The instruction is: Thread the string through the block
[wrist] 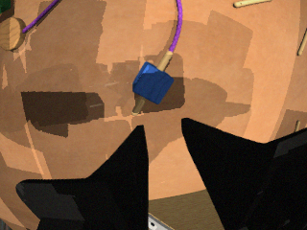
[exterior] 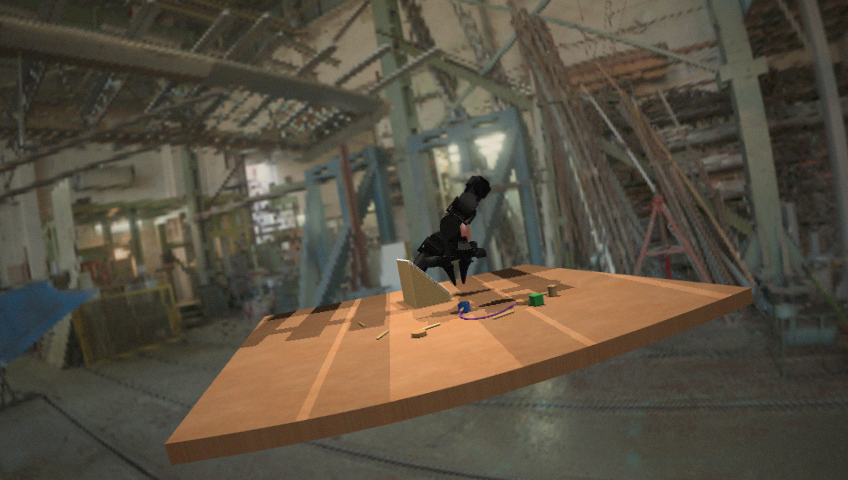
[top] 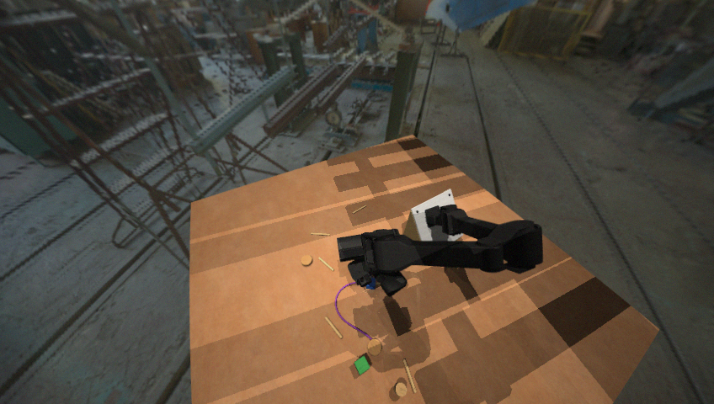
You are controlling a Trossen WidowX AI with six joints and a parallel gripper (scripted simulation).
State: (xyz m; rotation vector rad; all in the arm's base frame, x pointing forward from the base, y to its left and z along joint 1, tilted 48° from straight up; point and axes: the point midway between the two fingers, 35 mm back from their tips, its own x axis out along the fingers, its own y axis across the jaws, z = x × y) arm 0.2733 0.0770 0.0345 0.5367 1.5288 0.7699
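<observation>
My gripper tip is 10 mm short of the blue block and 70 mm above it. From my gripper tip the other things lie so: round wooden button 90 mm ahead, 160 mm to the left, 80 mm below; then green cube 140 mm ahead, 190 mm to the left, 70 mm below; then thin stick 20 mm ahead, 10 mm to the right, 70 mm below.
</observation>
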